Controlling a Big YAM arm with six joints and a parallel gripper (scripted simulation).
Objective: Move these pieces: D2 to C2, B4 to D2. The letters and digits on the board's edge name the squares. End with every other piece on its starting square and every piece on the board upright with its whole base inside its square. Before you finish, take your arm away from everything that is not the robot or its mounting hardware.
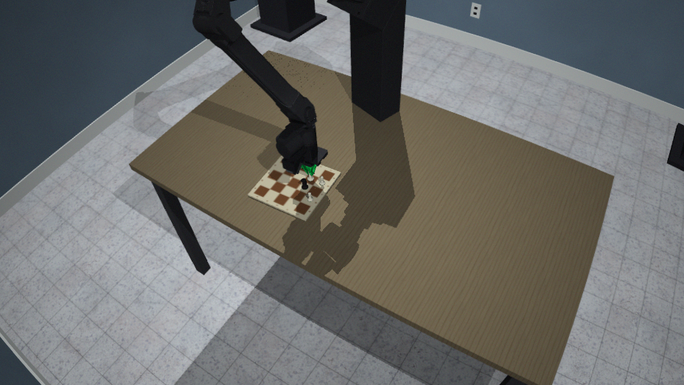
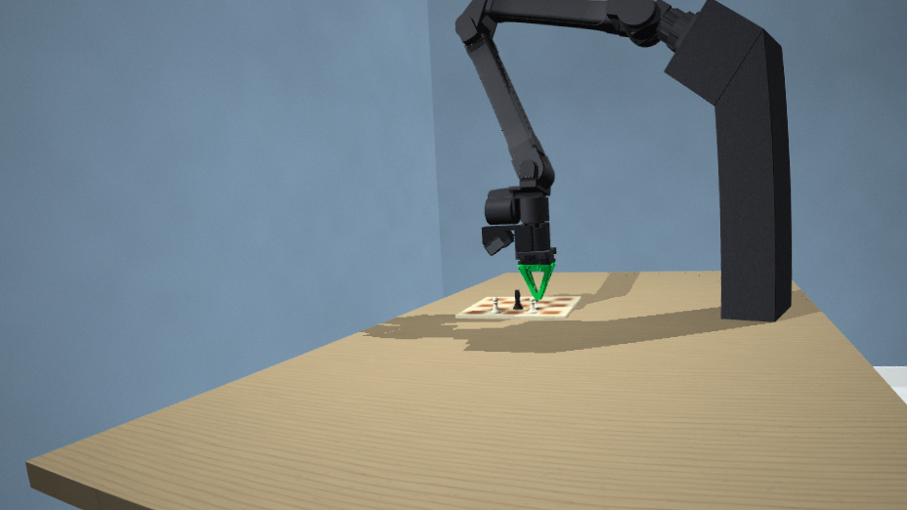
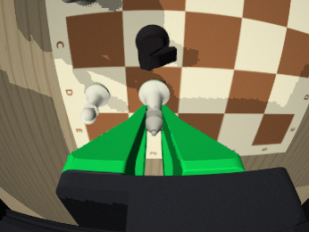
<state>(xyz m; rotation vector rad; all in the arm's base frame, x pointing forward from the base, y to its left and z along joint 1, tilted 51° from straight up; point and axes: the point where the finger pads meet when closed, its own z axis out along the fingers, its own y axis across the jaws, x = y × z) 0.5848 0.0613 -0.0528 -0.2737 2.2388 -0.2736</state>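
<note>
The white pawn is 1 cm ahead of my hand. From my hand the other things lie so: black piece 4 cm ahead, 1 cm to the left, 1 cm below; chessboard 5 cm ahead, 3 cm to the right, 3 cm below.
</note>
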